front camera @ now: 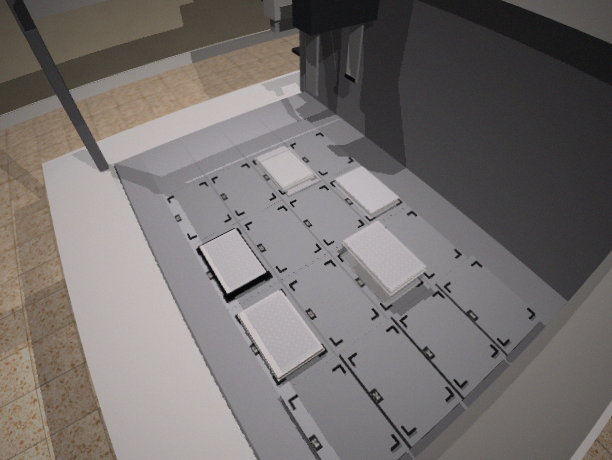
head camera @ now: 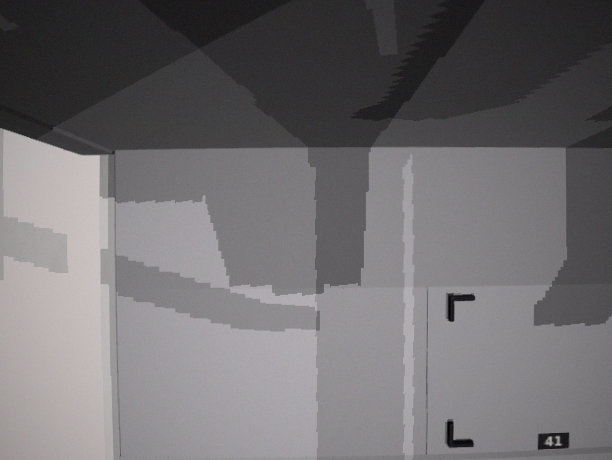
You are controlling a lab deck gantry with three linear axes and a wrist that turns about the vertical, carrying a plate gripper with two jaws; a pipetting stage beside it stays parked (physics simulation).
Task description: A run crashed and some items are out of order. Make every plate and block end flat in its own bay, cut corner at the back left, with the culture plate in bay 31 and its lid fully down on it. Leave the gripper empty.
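Frame: origin at the robot's base, x ahead, y left, z up, level; centimetres.
Where they show: gripper, fingertip midpoint: (front camera: 332, 85); robot's base at its link origin: (front camera: 169, 199).
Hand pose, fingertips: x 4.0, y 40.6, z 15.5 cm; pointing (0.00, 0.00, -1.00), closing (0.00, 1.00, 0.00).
Each offset is from my fingertips to the centre of the thing. "spot": to the spot under its first point.
The culture plate @(dz -14.0, dx +4.8, dy -14.9 cm) (front camera: 281, 169) lies in bay 31 at the back; its clear lid @(spot: dz -14.0, dx +11.1, dy -15.3 cm) (front camera: 303, 187) sits shifted, overhanging the side towards bay 32. A white plate @(dz -14.7, dx +18.8, dy -4.2 cm) (front camera: 367, 191) lies in bay 42. A taller white well plate @(dz -10.6, dx +35.2, dy -15.2 cm) (front camera: 385, 257) stands in bay 33. A black-rimmed plate @(dz -14.7, dx +18.8, dy -36.3 cm) (front camera: 234, 261) lies in bay 12, and a white well plate @(dz -14.7, dx +35.2, dy -36.3 cm) (front camera: 281, 334) lies in bay 13. Their cut corners are too small to tell. My gripper (front camera: 331, 86) hangs at the far back in the front view, its two jaws apart with nothing between them; it does not show in the head view.
The dark back wall (front camera: 490, 150) (head camera: 150, 110) runs behind the deck. Bay 41's black corner marks @(spot: dz -15.2, dx -4.2, dy -0.2 cm) (head camera: 451, 306) and its number label @(spot: dz -15.4, dx +2.4, dy -8.8 cm) (head camera: 553, 441) show in the head view. A grey post (front camera: 62, 90) stands at the deck's far left, and a pale border (front camera: 85, 280) runs along the deck's left side.
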